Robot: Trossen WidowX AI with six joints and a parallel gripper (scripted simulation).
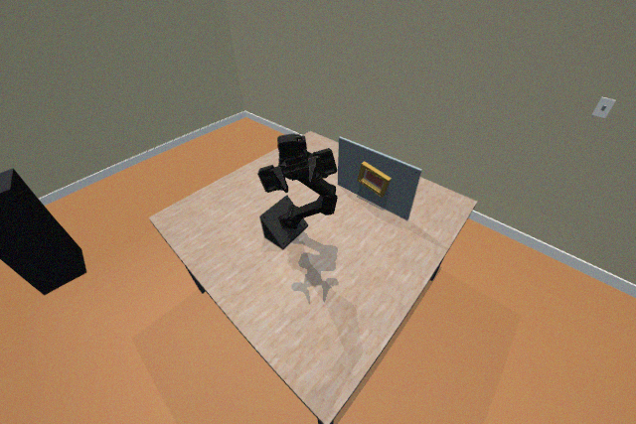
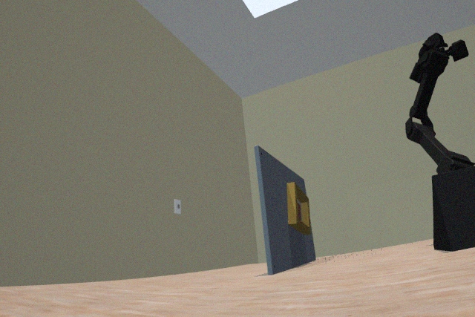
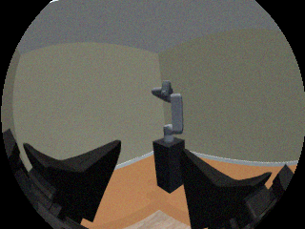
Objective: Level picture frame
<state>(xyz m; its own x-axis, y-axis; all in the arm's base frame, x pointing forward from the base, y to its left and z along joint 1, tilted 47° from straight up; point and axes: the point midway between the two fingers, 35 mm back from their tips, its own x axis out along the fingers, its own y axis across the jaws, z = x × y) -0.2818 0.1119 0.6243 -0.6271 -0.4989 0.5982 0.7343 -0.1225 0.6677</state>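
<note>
Right now my gripper tip is 66 cm short of the gold picture frame, 46 cm above it and 25 cm to the right of it. Also, from my gripper tip: wall panel 67 cm ahead, 48 cm below, 26 cm to the left.
</note>
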